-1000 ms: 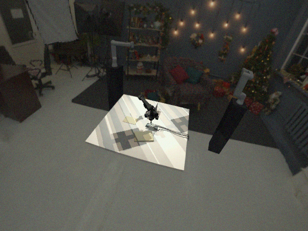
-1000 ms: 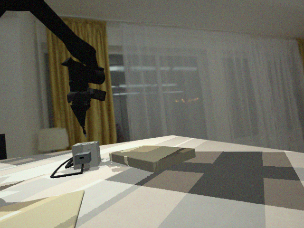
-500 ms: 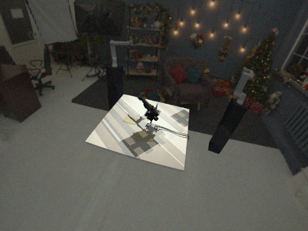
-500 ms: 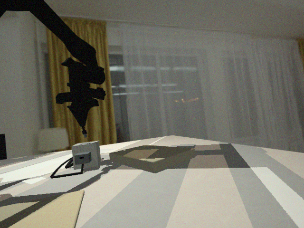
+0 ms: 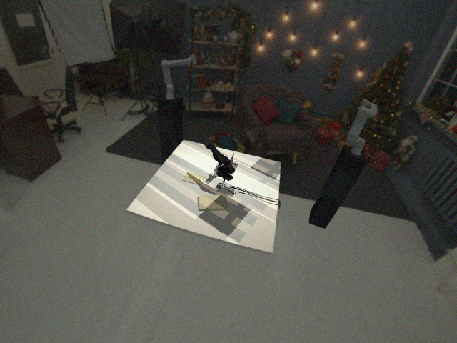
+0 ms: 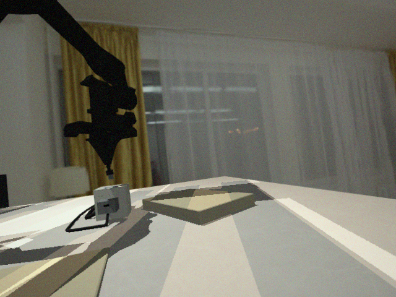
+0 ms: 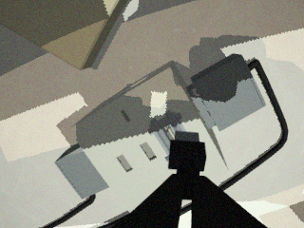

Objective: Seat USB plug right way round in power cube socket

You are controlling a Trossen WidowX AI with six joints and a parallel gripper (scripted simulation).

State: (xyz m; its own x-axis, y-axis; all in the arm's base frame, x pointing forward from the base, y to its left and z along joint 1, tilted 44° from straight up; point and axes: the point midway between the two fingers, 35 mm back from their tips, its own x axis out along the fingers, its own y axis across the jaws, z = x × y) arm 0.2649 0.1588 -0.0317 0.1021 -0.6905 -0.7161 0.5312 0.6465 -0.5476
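Now: the USB plug 2 cm below my gripper tip.
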